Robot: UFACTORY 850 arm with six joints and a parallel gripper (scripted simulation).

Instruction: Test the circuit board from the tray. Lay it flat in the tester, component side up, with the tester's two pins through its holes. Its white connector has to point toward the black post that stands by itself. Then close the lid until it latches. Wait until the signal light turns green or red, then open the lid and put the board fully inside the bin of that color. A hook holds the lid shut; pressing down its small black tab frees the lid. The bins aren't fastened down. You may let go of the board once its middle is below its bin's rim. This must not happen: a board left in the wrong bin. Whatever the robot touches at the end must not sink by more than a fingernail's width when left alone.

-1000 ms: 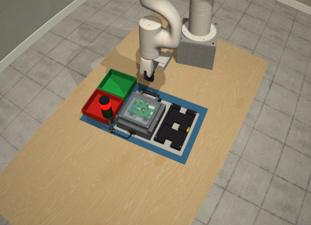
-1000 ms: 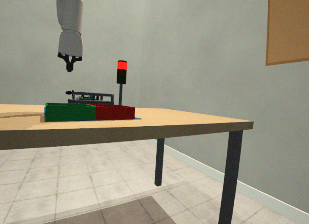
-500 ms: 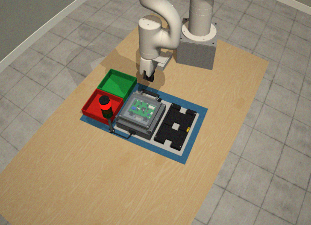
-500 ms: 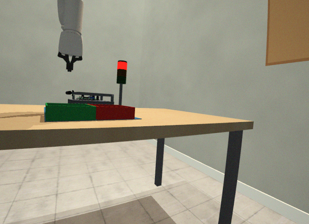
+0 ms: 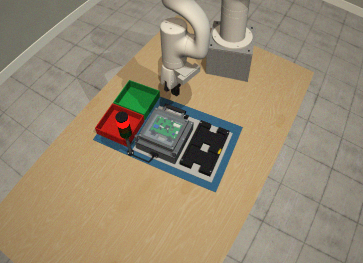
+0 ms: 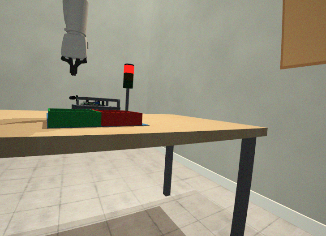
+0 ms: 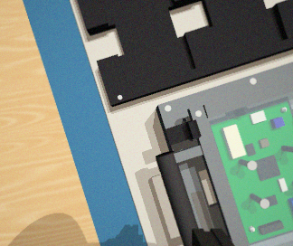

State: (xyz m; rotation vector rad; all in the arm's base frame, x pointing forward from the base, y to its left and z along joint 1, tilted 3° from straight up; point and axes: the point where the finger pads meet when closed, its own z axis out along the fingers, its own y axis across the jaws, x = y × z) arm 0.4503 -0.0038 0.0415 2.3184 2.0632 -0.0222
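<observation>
The latch hook is 12 cm below my hand, 6 cm to the left of it and 1 cm ahead of it. The rest, counted from my hand: green circuit board (14 cm below, 8 cm ahead, 2 cm to the left); clear lid (12 cm below, 9 cm ahead, 2 cm to the left); green bin (20 cm to the right, 19 cm below, 2 cm ahead).
</observation>
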